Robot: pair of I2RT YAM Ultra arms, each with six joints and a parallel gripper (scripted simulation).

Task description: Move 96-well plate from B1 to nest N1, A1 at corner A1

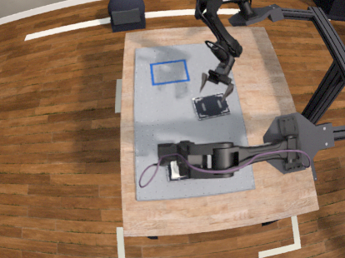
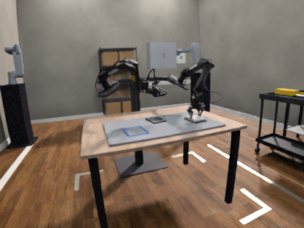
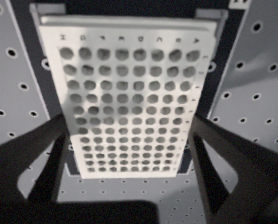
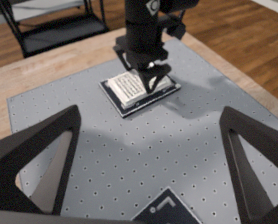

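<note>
Right now my left hand is 1 cm above the 96-well plate.
</note>
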